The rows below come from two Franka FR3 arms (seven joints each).
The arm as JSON. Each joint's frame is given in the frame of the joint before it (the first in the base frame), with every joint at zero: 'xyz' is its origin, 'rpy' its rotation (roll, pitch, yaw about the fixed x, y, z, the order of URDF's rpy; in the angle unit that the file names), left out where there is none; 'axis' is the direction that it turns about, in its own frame. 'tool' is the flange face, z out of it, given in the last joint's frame.
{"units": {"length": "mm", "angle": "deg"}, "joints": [
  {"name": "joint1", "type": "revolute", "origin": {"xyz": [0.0, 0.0, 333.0]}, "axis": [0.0, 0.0, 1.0]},
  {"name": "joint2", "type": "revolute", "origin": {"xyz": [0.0, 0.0, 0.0]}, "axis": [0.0, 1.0, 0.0]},
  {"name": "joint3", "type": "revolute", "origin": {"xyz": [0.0, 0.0, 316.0]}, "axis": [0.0, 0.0, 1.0]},
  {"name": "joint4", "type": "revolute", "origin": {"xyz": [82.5, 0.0, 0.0]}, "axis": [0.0, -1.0, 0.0]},
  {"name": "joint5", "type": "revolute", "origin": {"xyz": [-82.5, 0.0, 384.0]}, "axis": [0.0, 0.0, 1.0]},
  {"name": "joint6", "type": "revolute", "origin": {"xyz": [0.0, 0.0, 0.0]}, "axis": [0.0, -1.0, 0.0]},
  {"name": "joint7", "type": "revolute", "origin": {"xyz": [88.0, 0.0, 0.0]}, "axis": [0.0, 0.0, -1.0]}
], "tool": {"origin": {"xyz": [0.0, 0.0, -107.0], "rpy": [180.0, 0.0, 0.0]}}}
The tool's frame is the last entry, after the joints.
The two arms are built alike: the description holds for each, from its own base.
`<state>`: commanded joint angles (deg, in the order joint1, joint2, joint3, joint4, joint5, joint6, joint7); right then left.
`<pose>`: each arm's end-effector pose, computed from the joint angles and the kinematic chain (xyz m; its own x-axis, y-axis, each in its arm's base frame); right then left.
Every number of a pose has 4 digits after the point.
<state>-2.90 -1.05 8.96 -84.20 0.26 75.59 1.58 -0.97 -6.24 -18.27 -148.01 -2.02 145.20 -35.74</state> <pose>0.5183 0.0565 0.6604 0.9882 0.0779 -0.1318 0.0789 -0.9969 0.0020 0.4201 -0.1442 0.3016 0.9486 0.3120 0.0519 0.3113 -0.9501 0.0221</pose>
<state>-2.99 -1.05 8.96 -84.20 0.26 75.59 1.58 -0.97 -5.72 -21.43 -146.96 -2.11 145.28 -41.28</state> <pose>0.5184 0.0557 0.6604 0.9883 0.0764 -0.1318 0.0773 -0.9970 0.0020 0.4173 -0.1696 0.3043 0.9342 0.3522 0.0573 0.3509 -0.9359 0.0323</pose>
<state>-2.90 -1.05 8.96 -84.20 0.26 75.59 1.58 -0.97 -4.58 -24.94 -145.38 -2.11 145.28 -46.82</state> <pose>0.5183 0.0565 0.6604 0.9882 0.0779 -0.1318 0.0789 -0.9969 0.0020 0.4142 -0.1991 0.3060 0.9212 0.3849 0.0565 0.3828 -0.9227 0.0448</pose>
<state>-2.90 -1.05 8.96 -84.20 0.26 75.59 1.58 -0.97 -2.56 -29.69 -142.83 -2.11 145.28 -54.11</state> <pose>0.5183 0.0565 0.6604 0.9882 0.0779 -0.1318 0.0789 -0.9969 0.0020 0.4084 -0.2407 0.3081 0.9038 0.4253 0.0469 0.4219 -0.9041 0.0670</pose>
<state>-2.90 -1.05 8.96 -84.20 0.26 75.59 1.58 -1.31 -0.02 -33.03 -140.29 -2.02 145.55 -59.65</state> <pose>0.5183 0.0565 0.6604 0.9882 0.0779 -0.1318 0.0789 -0.9969 0.0020 0.4038 -0.2753 0.3080 0.8907 0.4537 0.0270 0.4498 -0.8885 0.0904</pose>
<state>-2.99 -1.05 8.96 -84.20 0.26 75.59 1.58 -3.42 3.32 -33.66 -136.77 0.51 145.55 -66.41</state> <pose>0.5184 0.0557 0.6604 0.9883 0.0764 -0.1318 0.0773 -0.9970 0.0020 0.4053 -0.3069 0.3089 0.8735 0.4866 0.0179 0.4822 -0.8695 0.1067</pose>
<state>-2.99 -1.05 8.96 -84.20 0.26 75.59 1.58 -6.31 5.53 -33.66 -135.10 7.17 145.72 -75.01</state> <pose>0.5184 0.0557 0.6604 0.9883 0.0764 -0.1318 0.0773 -0.9970 0.0020 0.3954 -0.3340 0.3047 0.8668 0.4957 0.0541 0.4897 -0.8667 0.0952</pose>
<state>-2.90 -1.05 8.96 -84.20 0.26 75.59 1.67 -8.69 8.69 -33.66 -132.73 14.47 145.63 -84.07</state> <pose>0.5183 0.0565 0.6604 0.9883 0.0763 -0.1318 0.0773 -0.9970 0.0022 0.3893 -0.3592 0.2974 0.8541 0.5125 0.0888 0.5055 -0.8581 0.0899</pose>
